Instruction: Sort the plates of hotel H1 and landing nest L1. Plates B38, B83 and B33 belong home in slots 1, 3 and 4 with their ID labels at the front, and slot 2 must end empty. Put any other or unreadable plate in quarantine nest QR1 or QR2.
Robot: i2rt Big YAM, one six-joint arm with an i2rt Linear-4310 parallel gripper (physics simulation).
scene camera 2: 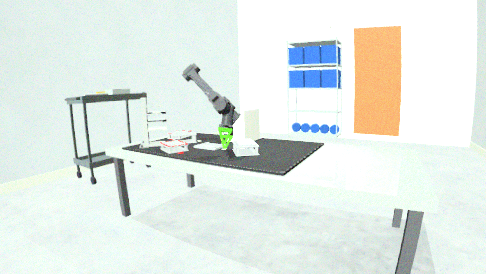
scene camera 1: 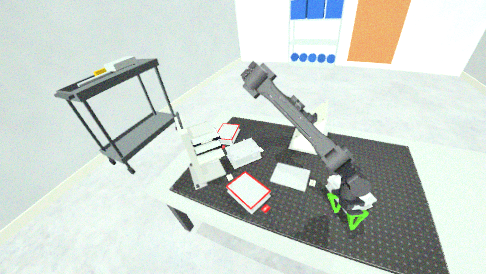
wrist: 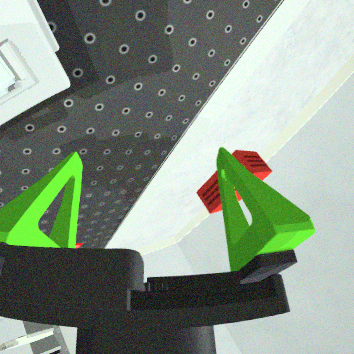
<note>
My gripper (scene camera 1: 343,220) is open and holds nothing.
My gripper is seen too in the wrist view (wrist: 147,154).
</note>
